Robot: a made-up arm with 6 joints. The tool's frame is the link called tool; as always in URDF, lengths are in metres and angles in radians.
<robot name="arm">
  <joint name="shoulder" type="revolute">
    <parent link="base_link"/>
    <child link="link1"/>
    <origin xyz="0.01 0.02 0.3" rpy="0 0 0"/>
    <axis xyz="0 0 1"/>
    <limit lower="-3.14" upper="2.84" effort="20" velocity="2.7"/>
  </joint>
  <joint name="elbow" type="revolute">
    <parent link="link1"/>
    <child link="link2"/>
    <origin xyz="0 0.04 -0.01" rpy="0 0 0"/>
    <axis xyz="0 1 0"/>
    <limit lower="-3.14" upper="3.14" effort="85" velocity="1.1"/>
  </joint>
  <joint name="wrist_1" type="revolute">
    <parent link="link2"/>
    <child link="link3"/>
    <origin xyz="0.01 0 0.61" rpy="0 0 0"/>
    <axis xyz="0 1 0"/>
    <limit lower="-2.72" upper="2.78" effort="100" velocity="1.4"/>
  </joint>
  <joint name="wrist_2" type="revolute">
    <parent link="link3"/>
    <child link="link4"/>
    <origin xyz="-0.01 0 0.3" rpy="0 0 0"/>
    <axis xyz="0 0 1"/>
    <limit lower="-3.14" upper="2.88" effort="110" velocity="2.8"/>
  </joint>
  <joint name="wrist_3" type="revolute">
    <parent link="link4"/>
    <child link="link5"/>
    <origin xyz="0 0.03 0" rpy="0 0 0"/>
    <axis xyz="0 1 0"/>
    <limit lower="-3.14" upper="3.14" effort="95" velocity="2.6"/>
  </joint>
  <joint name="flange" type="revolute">
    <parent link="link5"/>
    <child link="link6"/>
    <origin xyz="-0.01 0.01 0.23" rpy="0 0 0"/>
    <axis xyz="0 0 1"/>
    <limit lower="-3.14" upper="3.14" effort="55" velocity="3.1"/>
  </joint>
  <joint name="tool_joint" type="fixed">
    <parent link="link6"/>
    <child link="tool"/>
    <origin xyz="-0.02 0.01 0" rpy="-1.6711 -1.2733 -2.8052"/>
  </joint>
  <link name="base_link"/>
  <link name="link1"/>
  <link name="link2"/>
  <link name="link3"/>
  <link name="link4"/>
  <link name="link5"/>
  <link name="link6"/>
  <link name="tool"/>
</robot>
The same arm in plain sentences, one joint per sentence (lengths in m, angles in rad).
The arm has six revolute joints in a row. What follows holds with every joint at zero, and every direction is one of the base frame's.
Joint 1 lies 0.01 m along +x and 0.02 m along +y and 0.3 m along +z from the base frame's origin and rotates about +z, from -3.14 to 2.84 rad.
Joint 2 lies 0.04 m along +y and 0.01 m along -z from joint 1 and rotates about +y, from -3.14 to 3.14 rad.
Joint 3 lies 0.01 m along +x and 0.61 m along +z from joint 2 and rotates about +y, from -2.72 to 2.78 rad.
Joint 4 lies 0.01 m along -x and 0.3 m along +z from joint 3 and rotates about +z, from -3.14 to 2.88 rad.
Joint 5 lies 0.03 m along +y from joint 4 and rotates about +y, from -3.14 to 3.14 rad.
Joint 6 lies 0.01 m along -x and 0.01 m along +y and 0.23 m along +z from joint 5 and rotates about +z, from -3.14 to 3.14 rad.
The tool frame, which is the frame that the pose is given for, lies 0.02 m along -x and 0.01 m along +y from joint 6; its axes are the base frame's turned by roll -1.6711, pitch -1.2733 and yaw -2.8052 rad (as in URDF: about the fixed x, then y, then z).

